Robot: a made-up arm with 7 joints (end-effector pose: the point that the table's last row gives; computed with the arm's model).
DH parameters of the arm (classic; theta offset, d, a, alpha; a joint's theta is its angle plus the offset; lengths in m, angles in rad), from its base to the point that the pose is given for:
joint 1: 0 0.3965 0 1.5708
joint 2: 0 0.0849 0 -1.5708
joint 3: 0 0.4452 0.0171 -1.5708
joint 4: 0 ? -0.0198 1.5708
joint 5: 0 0.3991 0 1.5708
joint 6: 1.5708 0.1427 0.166 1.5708
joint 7: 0 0.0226 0 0
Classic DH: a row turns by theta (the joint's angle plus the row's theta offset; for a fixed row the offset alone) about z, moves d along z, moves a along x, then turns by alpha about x.
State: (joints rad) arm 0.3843 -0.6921 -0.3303 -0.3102 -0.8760 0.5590 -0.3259
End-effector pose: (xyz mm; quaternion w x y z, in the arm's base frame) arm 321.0 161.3 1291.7 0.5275 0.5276 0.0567 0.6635
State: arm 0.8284 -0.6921 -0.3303 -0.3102 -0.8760 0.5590 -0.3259
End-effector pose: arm 220.6 283.6 1291.7 0.3684 0.5022 0.1715 0.7633
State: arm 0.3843 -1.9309 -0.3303 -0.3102 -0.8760 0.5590 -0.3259
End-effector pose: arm 881.8 388.1 349.7 0.5138 0.6718 0.4745 0.2439
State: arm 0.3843 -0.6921 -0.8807 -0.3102 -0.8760 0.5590 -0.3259
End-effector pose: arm 343.1 318.8 1225.7 0.7350 0.3916 0.0165 0.5533
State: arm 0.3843 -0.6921 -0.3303 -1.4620 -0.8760 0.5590 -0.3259
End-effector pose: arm -211.3 27.8 982.3 0.3622 0.1208 -0.2163 0.8986
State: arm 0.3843 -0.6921 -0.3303 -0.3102 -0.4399 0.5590 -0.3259
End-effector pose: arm 357.4 103.2 1294.0 0.3439 0.5743 0.1410 0.7294
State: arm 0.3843 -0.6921 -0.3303 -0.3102 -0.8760 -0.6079 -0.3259
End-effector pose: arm 438.5 23.9 1254.1 0.3768 0.8796 -0.1110 0.2684
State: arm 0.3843 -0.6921 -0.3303 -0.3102 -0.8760 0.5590 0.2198
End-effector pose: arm 321.0 161.3 1291.7 0.3292 0.5233 -0.0876 0.7811
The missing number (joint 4, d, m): 0.0505
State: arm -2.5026 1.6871 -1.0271 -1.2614 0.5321 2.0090 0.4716
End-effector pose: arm 422.5 154.7 35.9 0.2248 0.1456 0.9035 -0.3347
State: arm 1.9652 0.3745 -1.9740 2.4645 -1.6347 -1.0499 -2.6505
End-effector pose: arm 538.5 -115.0 480.7 0.4201 -0.0233 -0.4711 0.7753
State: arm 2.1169 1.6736 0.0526 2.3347 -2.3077 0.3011 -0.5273
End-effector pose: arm 2.0 -211.2 869.5 0.4495 0.3366 0.2337 0.7938
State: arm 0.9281 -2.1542 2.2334 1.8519 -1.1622 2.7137 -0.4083
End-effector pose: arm 266.3 551.9 304.2 0.8696 -0.3547 0.1881 -0.2874
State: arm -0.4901 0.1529 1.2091 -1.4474 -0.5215 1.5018 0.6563
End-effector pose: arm -411.9 -341.0 635.5 0.3628 0.6418 0.1487 -0.6590
